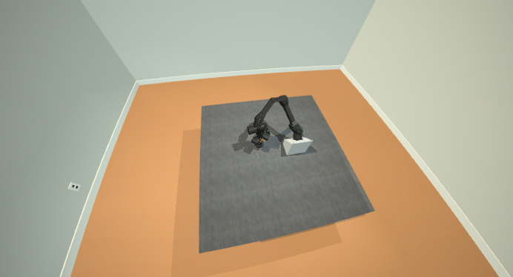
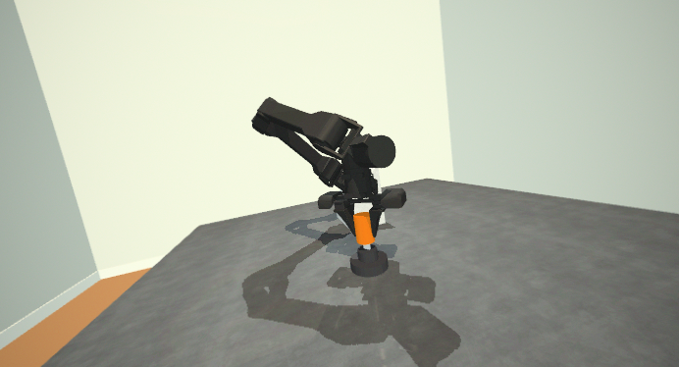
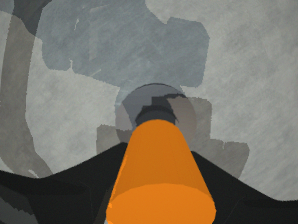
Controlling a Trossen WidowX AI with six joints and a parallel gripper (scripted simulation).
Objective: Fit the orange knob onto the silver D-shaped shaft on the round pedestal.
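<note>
My gripper tip is 30 mm below the orange knob. From my gripper tip the other things lie so: round pedestal 40 mm below.
</note>
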